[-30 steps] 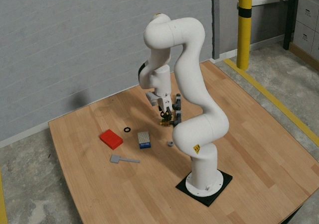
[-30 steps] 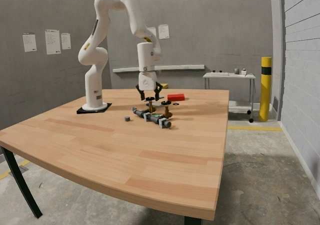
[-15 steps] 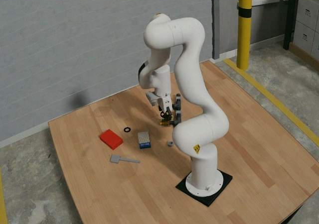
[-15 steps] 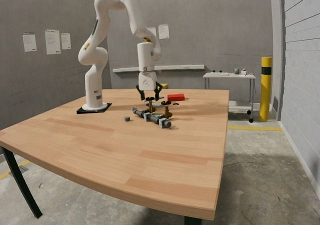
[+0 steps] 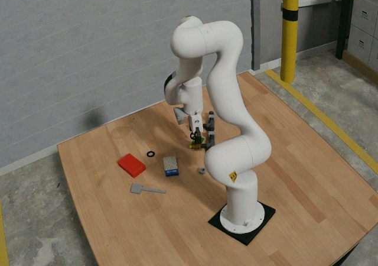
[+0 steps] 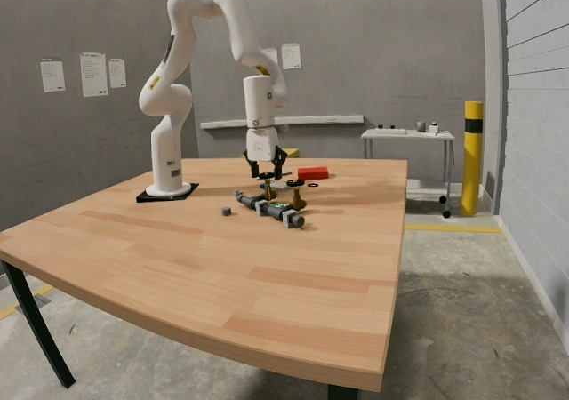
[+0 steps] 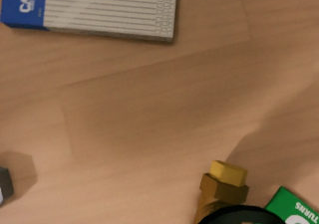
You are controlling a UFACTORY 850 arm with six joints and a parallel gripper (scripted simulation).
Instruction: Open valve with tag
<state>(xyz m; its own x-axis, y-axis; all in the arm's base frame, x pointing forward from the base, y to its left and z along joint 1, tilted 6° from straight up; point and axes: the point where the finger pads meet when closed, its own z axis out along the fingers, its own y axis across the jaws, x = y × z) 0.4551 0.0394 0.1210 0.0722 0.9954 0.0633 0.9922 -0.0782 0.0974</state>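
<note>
Right now the green tag is 5 cm ahead of my hand, 3 cm to the right of it and 9 cm below it. The rest, counted from my hand: red block (33 cm to the left, 8 cm below); grey paddle-shaped tool (16 cm behind, 30 cm to the left, 9 cm below); blue-and-grey box (7 cm behind, 15 cm to the left, 8 cm below).
</note>
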